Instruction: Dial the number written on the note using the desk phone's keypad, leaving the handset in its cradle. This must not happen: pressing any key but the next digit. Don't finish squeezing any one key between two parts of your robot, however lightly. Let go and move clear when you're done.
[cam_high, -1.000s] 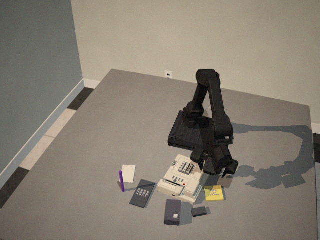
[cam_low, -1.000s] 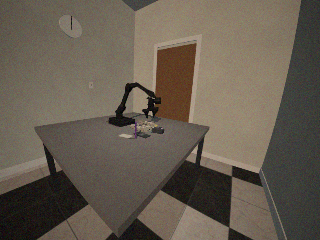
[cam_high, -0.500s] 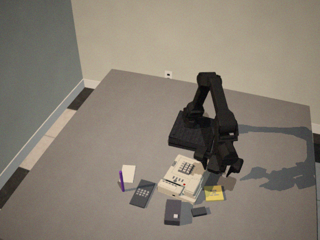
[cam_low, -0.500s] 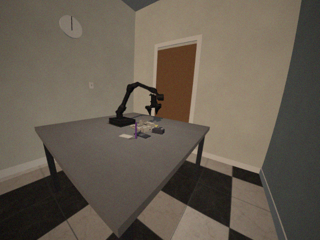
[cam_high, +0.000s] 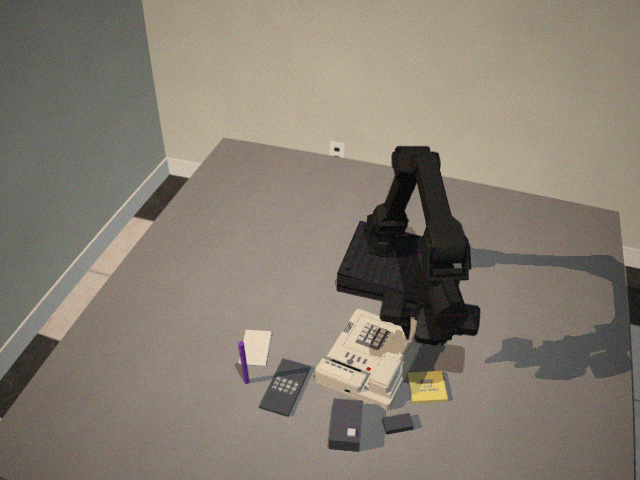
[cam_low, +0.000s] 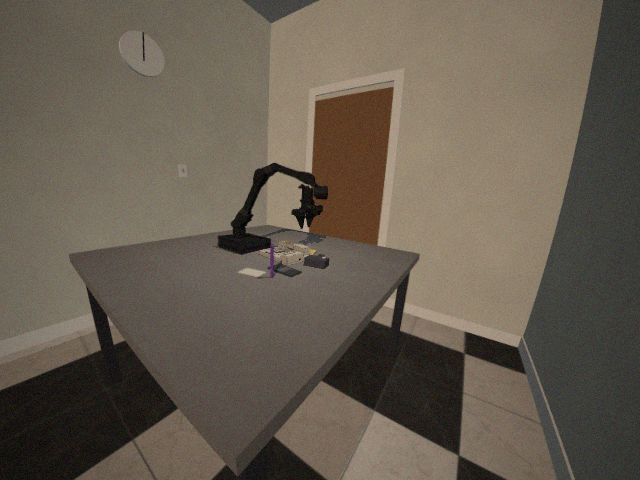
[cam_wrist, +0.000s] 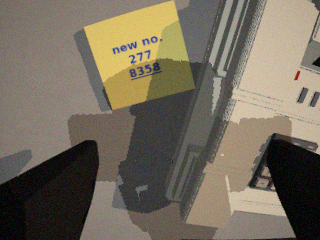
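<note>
My hand is 80 mm past the 2 key, 110 mm to the left of it and 150 mm above it. The rest, counted from my hand: 1 key: 70 mm behind, 100 mm to the right, 150 mm below; cream desk phone: 50 mm behind, 100 mm to the right, 150 mm below; handset: 40 mm behind, 50 mm to the right, 130 mm below.
</note>
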